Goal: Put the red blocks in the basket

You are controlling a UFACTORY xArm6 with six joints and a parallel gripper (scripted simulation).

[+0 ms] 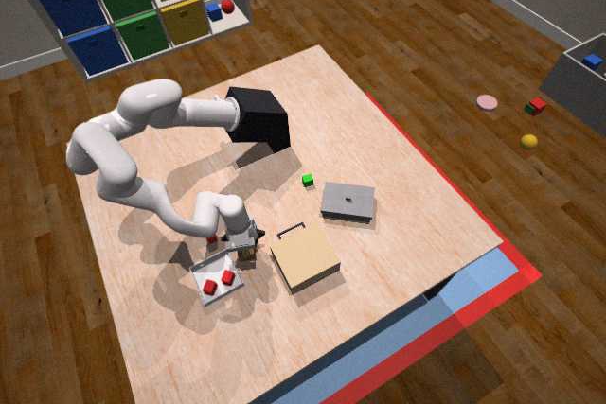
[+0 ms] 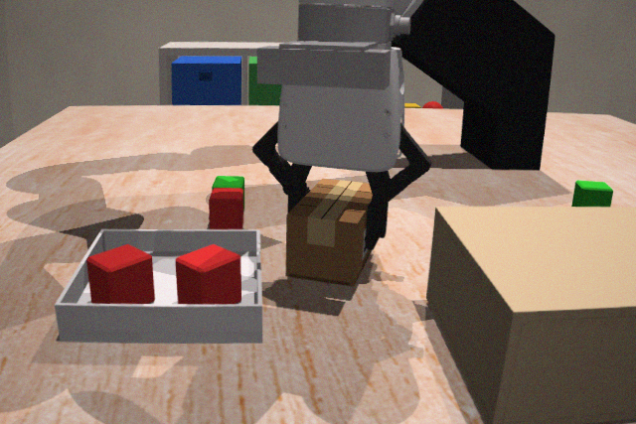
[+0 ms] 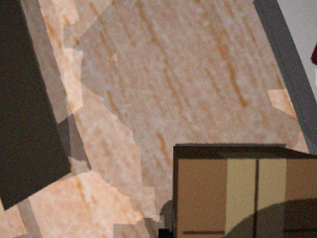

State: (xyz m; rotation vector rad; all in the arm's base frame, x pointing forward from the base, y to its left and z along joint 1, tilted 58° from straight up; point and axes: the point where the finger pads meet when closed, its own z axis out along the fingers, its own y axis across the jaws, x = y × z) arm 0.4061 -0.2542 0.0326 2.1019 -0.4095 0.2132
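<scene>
My gripper is now 5 cm short of the grey basket, 14 cm to the left of it and 3 cm above it. From my hand the other things lie so: drawer 13 cm ahead, 15 cm to the left, 1 cm below; light wooden cabinet 15 cm ahead, 15 cm to the left, 1 cm below; cardboard box right at my hand.
</scene>
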